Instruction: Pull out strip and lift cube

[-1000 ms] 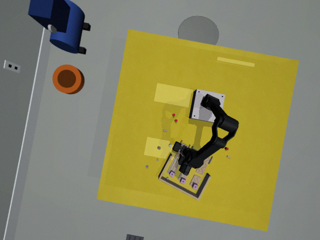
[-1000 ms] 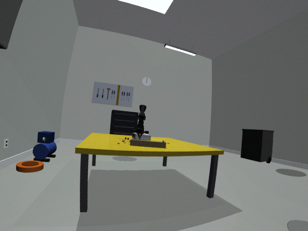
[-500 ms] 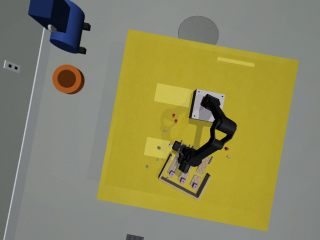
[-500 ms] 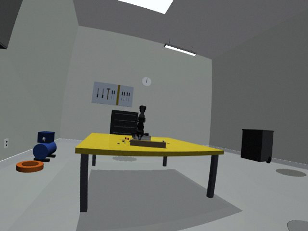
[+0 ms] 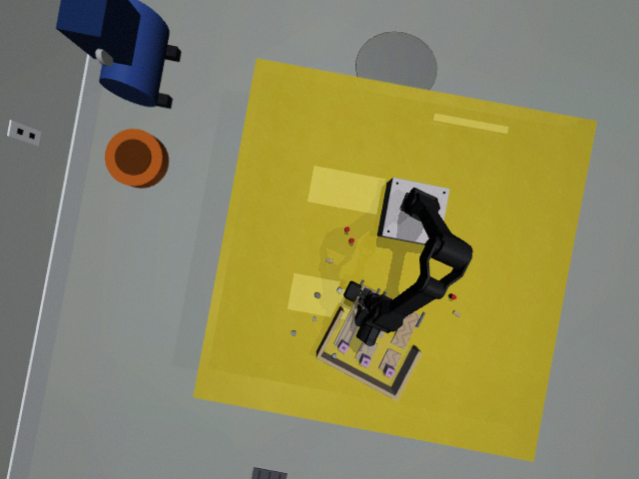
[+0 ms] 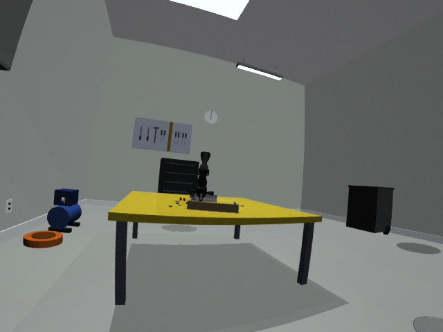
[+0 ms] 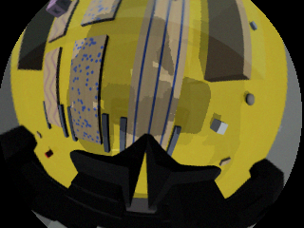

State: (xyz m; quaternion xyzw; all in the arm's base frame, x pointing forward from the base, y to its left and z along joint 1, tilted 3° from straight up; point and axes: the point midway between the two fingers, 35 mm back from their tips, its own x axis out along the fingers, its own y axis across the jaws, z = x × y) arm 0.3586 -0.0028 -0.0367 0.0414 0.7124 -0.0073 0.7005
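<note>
My gripper tip is now 10 cm short of the striped strip and 1 cm to the left of it.
</note>
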